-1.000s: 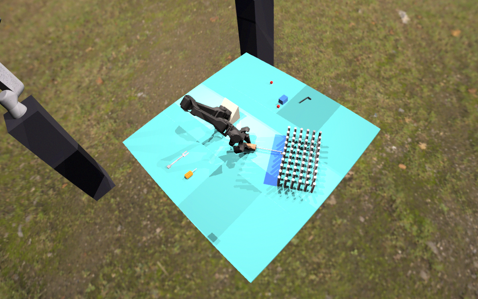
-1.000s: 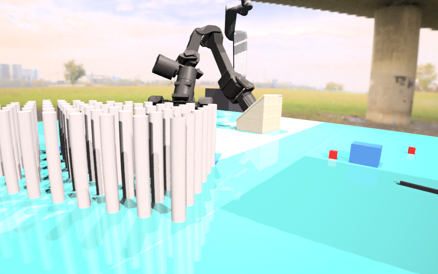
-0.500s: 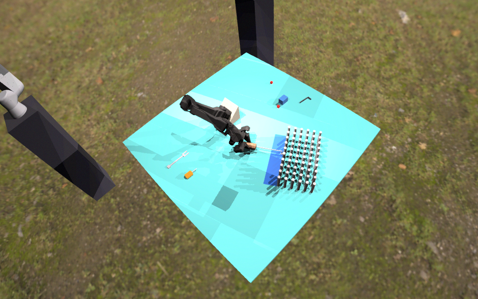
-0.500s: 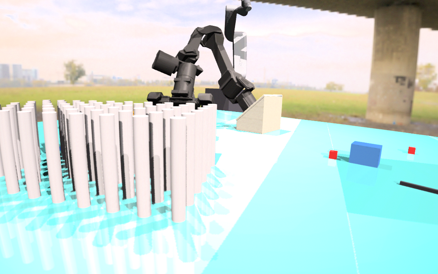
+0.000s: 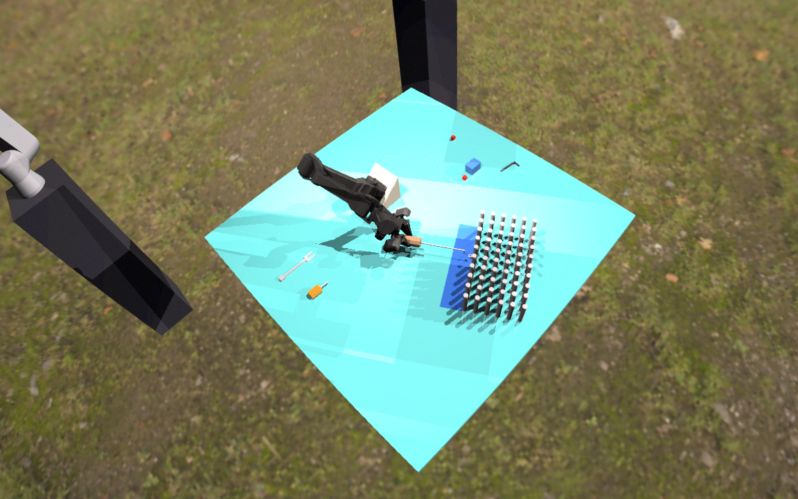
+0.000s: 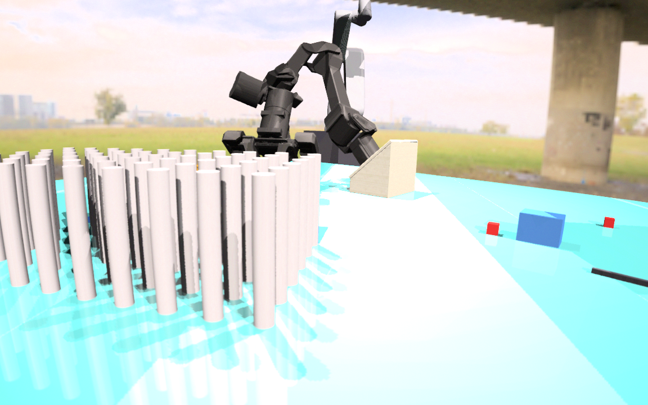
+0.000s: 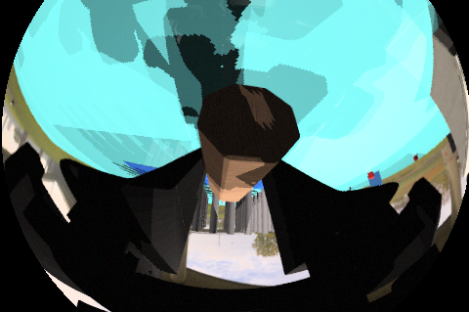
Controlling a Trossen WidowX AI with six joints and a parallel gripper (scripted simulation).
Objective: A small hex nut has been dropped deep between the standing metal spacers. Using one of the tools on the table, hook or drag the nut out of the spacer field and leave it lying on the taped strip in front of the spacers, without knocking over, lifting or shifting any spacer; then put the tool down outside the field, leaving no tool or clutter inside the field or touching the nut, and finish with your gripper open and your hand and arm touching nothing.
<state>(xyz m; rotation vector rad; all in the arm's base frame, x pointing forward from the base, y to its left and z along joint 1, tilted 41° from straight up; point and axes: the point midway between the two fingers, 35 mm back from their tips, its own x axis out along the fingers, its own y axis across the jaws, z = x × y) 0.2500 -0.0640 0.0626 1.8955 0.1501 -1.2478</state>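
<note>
Now: the wooden-handled hook tool 90 mm ahead of my gripper tip and 50 mm to the left of it. Also, from my gripper tip: orange-handled screwdriver 380 mm to the right, 110 mm behind, 20 mm below; tiny grey hex nut 190 mm ahead, 120 mm to the left, 30 mm below; blue taped strip 190 mm ahead, 70 mm to the left, 30 mm below.
</note>
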